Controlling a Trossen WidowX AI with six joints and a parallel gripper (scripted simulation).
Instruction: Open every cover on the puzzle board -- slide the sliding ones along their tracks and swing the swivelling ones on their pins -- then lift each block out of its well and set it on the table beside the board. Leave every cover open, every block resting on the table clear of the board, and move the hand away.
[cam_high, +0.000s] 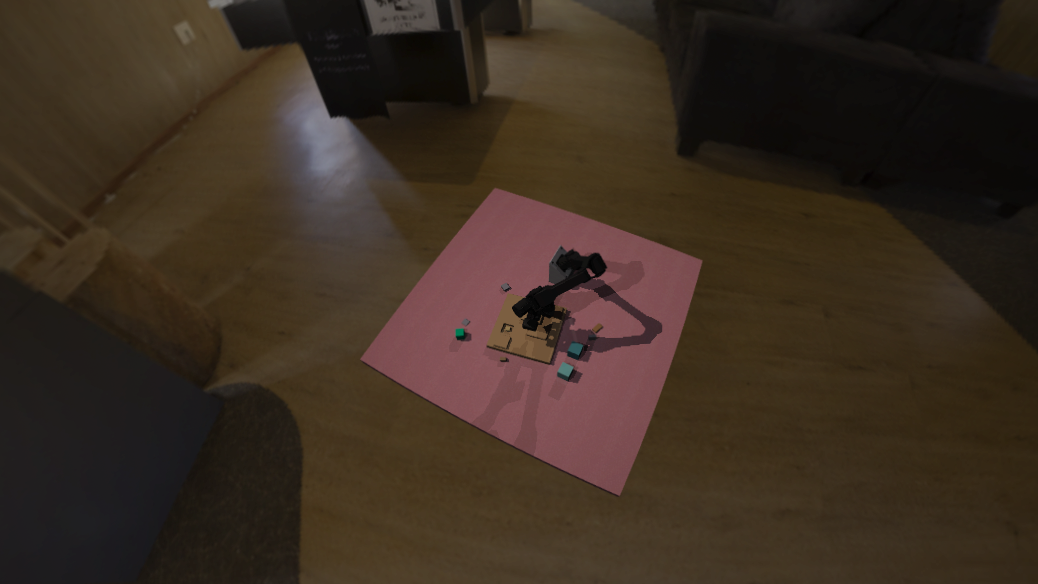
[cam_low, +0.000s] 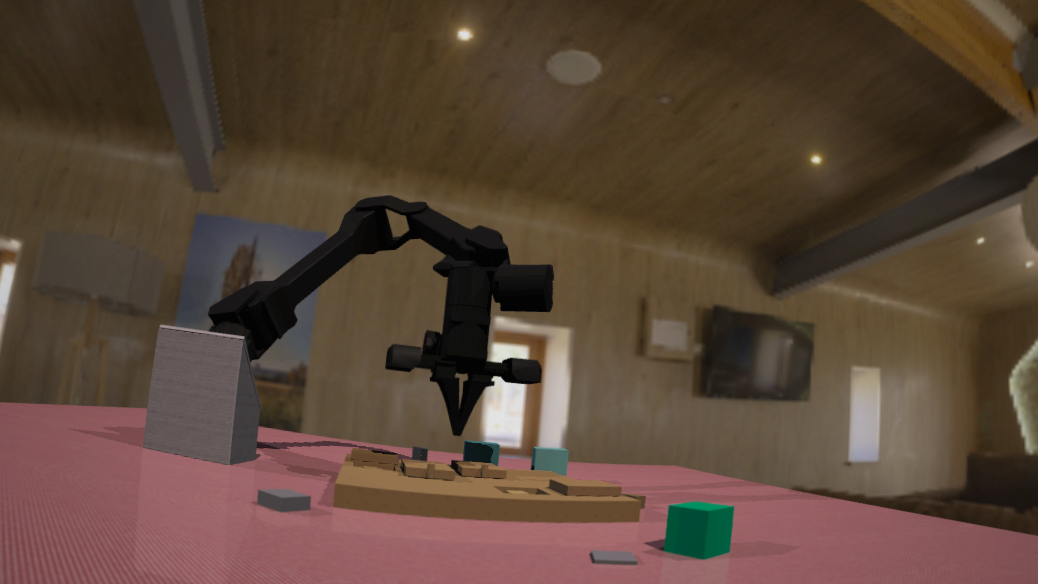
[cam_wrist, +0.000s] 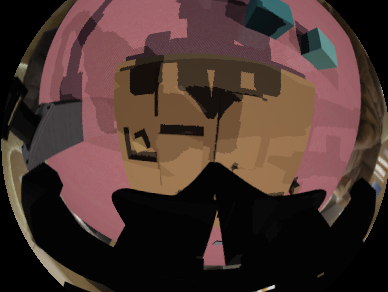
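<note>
Right now my gripper tip is 5 cm above the puzzle board, 2 cm to the left of it and 2 cm short of it. Also, from my gripper tip: light teal block (22 cm to the left, 14 cm ahead, 4 cm below); dark teal block (22 cm to the left, 4 cm below, 3 cm ahead); grey piece (26 cm to the left, 7 cm behind, 5 cm below).
</note>
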